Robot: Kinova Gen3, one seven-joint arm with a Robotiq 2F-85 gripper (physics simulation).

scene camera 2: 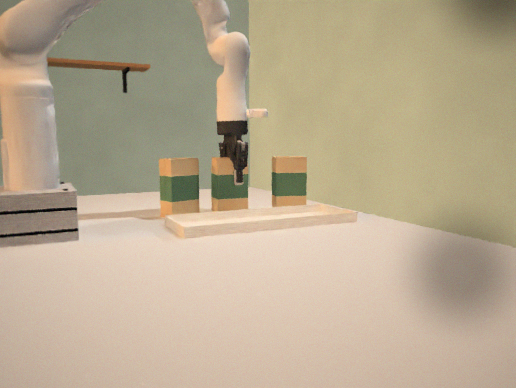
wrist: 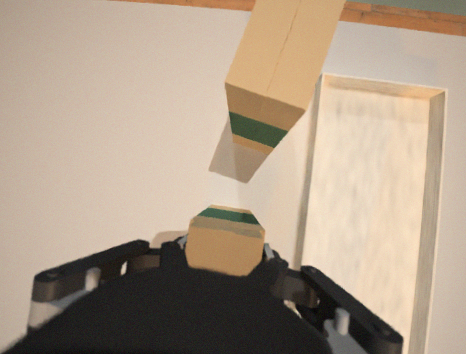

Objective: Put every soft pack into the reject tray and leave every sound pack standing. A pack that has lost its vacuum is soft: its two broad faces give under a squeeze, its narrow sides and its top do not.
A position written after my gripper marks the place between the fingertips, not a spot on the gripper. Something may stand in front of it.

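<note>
Scene camera 2 gives me a look at my gripper (scene camera 2: pixel 234 184). The wrist view shows the gripper (wrist: pixel 227 248) too, and in that same view I find a reject tray (wrist: pixel 370 217).
</note>
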